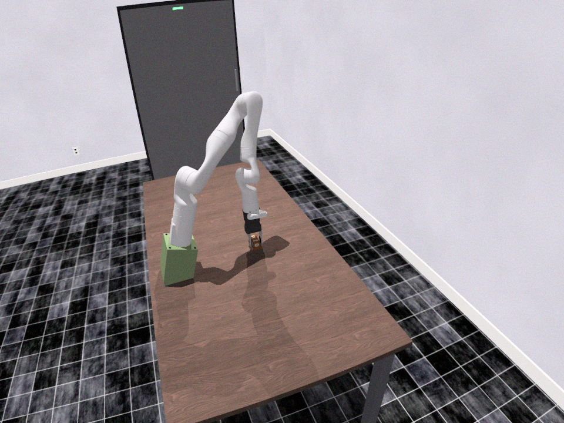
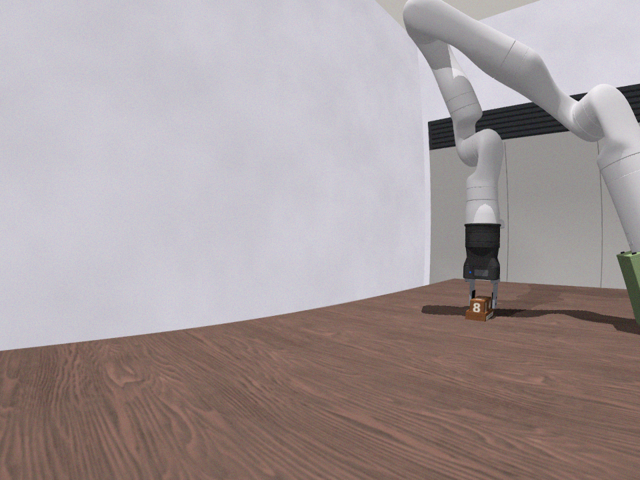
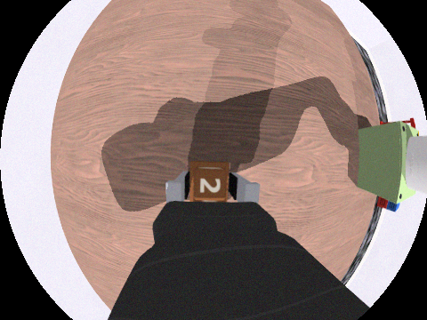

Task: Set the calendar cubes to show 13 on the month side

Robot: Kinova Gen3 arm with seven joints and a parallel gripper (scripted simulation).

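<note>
Now: hand 10 mm above the brown number cube. The rest, counted from my hand: calendar tray 20 mm to the left, 30 mm below.
</note>
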